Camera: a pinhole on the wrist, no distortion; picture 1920 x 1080 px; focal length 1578.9 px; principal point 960.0 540.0 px. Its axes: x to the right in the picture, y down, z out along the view. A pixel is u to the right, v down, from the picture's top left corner.
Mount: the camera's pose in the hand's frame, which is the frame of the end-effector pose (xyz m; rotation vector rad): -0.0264 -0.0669 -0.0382 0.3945 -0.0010 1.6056
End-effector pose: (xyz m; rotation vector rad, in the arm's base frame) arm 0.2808 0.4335 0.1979 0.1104 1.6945 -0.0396
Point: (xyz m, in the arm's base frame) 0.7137 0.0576 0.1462
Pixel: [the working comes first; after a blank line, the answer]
In the camera's frame: -0.1314 0.1366 0.5404

576.0 939.0
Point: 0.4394 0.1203 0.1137
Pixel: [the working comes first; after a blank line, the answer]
In the camera's frame: -0.1678 0.0023 0.2937

57.9 552.4
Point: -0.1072 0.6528 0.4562
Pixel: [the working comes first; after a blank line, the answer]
In the camera's frame: 0.1528 0.0500 -0.4774

behind the camera
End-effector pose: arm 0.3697 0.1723 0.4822 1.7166 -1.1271 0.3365
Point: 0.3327 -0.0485 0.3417
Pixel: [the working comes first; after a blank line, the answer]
In the camera's frame: 0.0991 0.0414 0.2818

1515.3 772.1
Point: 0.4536 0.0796 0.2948
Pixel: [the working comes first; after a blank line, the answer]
In the camera's frame: -0.0580 0.0576 0.1909

480.1 1016.7
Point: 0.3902 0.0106 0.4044
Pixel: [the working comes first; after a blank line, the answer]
In the camera's frame: 0.0625 -0.0198 0.2067

1437.7 388.4
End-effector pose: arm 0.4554 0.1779 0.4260 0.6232 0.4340 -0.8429
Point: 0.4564 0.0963 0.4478
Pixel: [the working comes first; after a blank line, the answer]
In the camera's frame: 0.0585 -0.0345 0.1086

1810.9 38.8
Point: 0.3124 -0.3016 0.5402
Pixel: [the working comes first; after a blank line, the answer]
In the camera's frame: -0.1398 -0.0134 0.4931

512.3 497.1
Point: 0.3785 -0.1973 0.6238
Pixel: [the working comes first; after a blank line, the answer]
In the camera's frame: -0.0093 0.0404 0.4448

926.8 683.3
